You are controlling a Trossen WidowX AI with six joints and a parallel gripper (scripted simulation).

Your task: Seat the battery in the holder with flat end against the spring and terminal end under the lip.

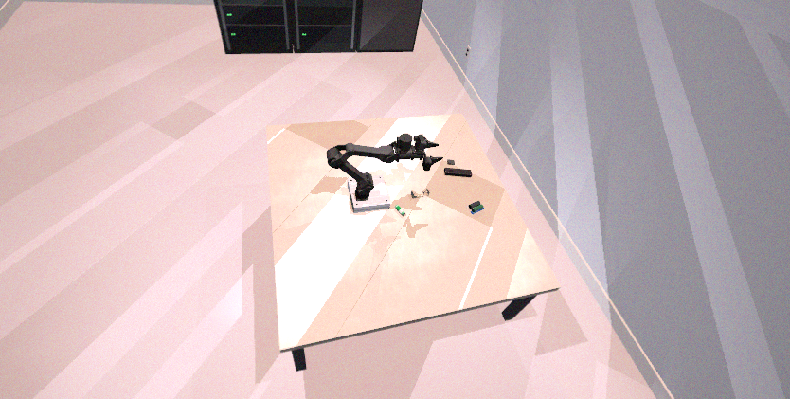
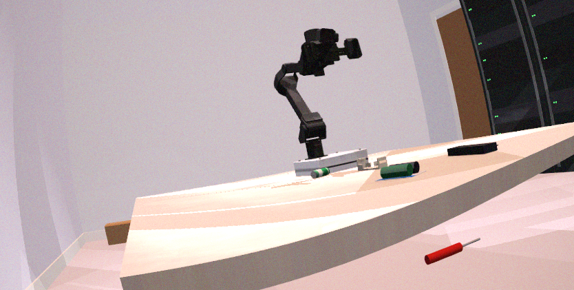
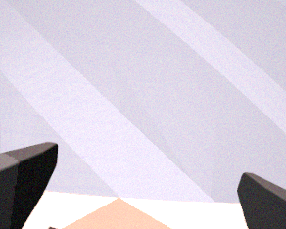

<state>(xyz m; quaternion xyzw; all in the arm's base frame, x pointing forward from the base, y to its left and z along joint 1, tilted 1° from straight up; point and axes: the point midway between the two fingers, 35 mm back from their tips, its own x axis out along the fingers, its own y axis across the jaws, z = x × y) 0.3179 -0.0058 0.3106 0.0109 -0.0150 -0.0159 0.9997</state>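
Right now my gripper tip is 160 mm past the battery, 70 mm to the left of it and 350 mm above it. The rest, counted from my gripper tip: red screwdriver: 300 mm ahead, 10 mm to the left, 550 mm below; flat black block: 250 mm ahead, 160 mm to the left, 350 mm below.
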